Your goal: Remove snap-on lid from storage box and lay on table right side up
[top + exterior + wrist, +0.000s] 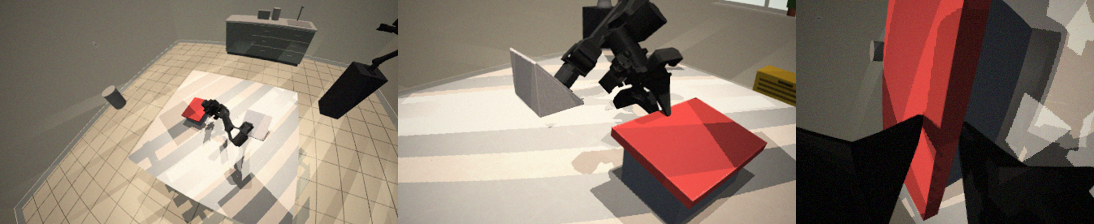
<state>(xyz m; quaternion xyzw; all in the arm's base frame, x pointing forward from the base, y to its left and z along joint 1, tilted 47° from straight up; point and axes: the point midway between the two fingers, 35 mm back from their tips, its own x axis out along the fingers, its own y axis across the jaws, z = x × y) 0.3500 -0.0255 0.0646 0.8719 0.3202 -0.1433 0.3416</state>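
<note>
My gripper tip is now 8 cm short of the lid. The rest, counted from my gripper tip: storage box 7 cm ahead, 6 cm below.
</note>
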